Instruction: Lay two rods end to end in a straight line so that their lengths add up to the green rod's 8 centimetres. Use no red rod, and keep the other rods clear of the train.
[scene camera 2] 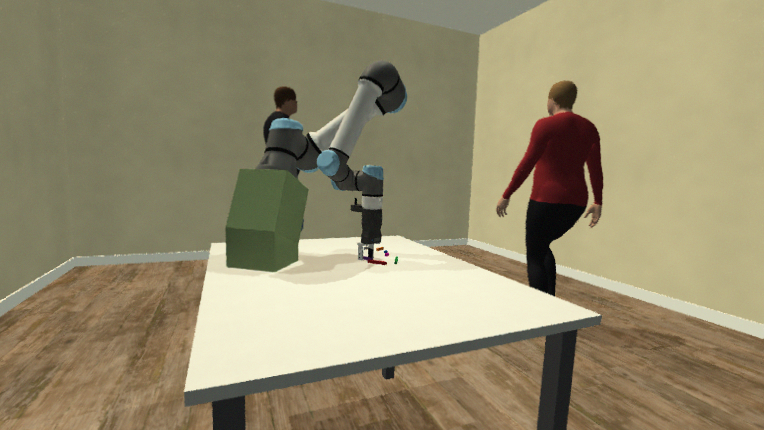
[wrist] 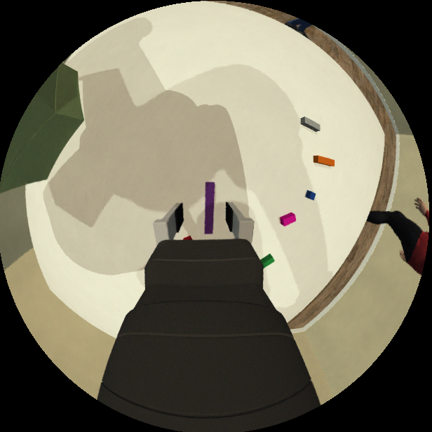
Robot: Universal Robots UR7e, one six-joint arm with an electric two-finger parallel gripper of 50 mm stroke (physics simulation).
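Where they show: gripper, between the fingertips: (scene camera 2: 365, 258); arm's base, origin of its link: (scene camera 2: 275, 179).
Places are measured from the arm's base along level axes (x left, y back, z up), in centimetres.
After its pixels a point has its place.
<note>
My gripper (scene camera 2: 366, 255) @(y -32.0, x -8.4, z -28.7 cm) (wrist: 204, 211) is open and low at the table, with its fingers on either side of the purple rod (wrist: 209, 207), apart from it. The rod runs lengthwise between them, and its far end reaches past the fingertips. A red rod (scene camera 2: 377, 262) @(y -34.4, x -15.3, z -28.5 cm) (wrist: 187, 238) lies close by, mostly hidden by the gripper body in the wrist view. The green rod (scene camera 2: 396, 260) @(y -41.8, x -15.1, z -28.2 cm) (wrist: 268, 261) lies to the right, partly hidden there. A magenta rod (scene camera 2: 386, 254) @(y -41.8, x -4.4, z -28.4 cm) (wrist: 288, 219), a small blue rod (wrist: 310, 195), an orange rod (scene camera 2: 380, 248) @(y -43.2, x 6.7, z -28.4 cm) (wrist: 324, 161) and a grey rod (wrist: 310, 124) lie separately farther right.
The white table (scene camera 2: 374, 315) @(y -18.3, x -60.0, z -29.1 cm) (wrist: 345, 110) carries the rods. A large green block (scene camera 2: 256, 213) @(y 6.8, x -12.6, z -10.8 cm) (wrist: 35, 130) stands under the arm's base at the left. A person in red (scene camera 2: 565, 160) (wrist: 419, 250) is beyond the table's right edge, and another person (scene camera 2: 275, 117) is behind the arm.
</note>
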